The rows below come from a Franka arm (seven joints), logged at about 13 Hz.
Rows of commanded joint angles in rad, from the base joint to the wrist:
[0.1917 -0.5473 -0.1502 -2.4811 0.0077 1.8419 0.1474]
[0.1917 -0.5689 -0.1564 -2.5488 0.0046 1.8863 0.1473]
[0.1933 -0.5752 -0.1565 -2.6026 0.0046 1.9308 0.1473]
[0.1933 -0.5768 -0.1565 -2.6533 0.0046 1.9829 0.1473]
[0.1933 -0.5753 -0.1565 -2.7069 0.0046 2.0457 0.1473]
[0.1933 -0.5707 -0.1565 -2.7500 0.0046 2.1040 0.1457]
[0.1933 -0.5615 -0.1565 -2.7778 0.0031 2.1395 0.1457]
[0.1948 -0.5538 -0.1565 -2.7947 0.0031 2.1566 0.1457]
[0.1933 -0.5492 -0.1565 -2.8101 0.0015 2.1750 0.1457]
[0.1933 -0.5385 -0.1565 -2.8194 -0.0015 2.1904 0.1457]
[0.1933 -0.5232 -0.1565 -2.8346 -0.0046 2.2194 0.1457]
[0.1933 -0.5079 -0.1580 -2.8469 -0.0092 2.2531 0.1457]
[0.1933 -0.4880 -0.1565 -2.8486 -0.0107 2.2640 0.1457]
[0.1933 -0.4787 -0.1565 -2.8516 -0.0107 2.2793 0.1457]
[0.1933 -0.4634 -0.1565 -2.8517 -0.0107 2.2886 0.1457]
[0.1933 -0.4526 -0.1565 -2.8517 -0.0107 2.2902 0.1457]
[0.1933 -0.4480 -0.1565 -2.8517 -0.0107 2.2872 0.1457]
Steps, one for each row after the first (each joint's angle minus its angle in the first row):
[0.0000 -0.0216 -0.0062 -0.0677 -0.0031 0.0444 -0.0001]
[0.0016 -0.0279 -0.0063 -0.1215 -0.0031 0.0889 -0.0001]
[0.0016 -0.0295 -0.0063 -0.1722 -0.0031 0.1410 -0.0001]
[0.0016 -0.0280 -0.0063 -0.2258 -0.0031 0.2038 -0.0001]
[0.0016 -0.0234 -0.0063 -0.2689 -0.0031 0.2621 -0.0017]
[0.0016 -0.0142 -0.0063 -0.2967 -0.0046 0.2976 -0.0017]
[0.0031 -0.0065 -0.0063 -0.3136 -0.0046 0.3147 -0.0017]
[0.0016 -0.0019 -0.0063 -0.3290 -0.0062 0.3331 -0.0017]
[0.0016 0.0088 -0.0063 -0.3383 -0.0092 0.3485 -0.0017]
[0.0016 0.0241 -0.0063 -0.3535 -0.0123 0.3775 -0.0017]
[0.0016 0.0394 -0.0078 -0.3658 -0.0169 0.4112 -0.0017]
[0.0016 0.0593 -0.0063 -0.3675 -0.0184 0.4221 -0.0017]
[0.0016 0.0686 -0.0063 -0.3705 -0.0184 0.4374 -0.0017]
[0.0016 0.0839 -0.0063 -0.3706 -0.0184 0.4467 -0.0017]
[0.0016 0.0947 -0.0063 -0.3706 -0.0184 0.4483 -0.0017]
[0.0016 0.0993 -0.0063 -0.3706 -0.0184 0.4453 -0.0017]

